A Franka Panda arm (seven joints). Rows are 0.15 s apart.
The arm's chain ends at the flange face. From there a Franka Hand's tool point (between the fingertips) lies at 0.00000 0.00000 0.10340 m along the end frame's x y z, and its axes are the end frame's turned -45 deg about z.
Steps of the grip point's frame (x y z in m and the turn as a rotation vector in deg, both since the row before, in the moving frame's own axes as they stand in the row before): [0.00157 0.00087 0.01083 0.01 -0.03 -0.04]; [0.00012 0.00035 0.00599 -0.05 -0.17 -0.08]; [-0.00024 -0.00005 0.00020 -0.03 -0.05 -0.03]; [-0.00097 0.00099 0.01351 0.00 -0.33 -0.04]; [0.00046 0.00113 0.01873 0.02 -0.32 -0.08]
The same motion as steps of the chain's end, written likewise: [0.00178 -0.00052 0.01083 -0.01 -0.03 -0.04]; [0.00049 -0.00012 0.00599 -0.16 -0.08 -0.08]; [-0.00018 0.00003 0.00020 -0.06 -0.01 -0.03]; [0.00044 0.00096 0.01351 -0.23 -0.23 -0.04]; [0.00156 0.00009 0.01873 -0.21 -0.24 -0.08]
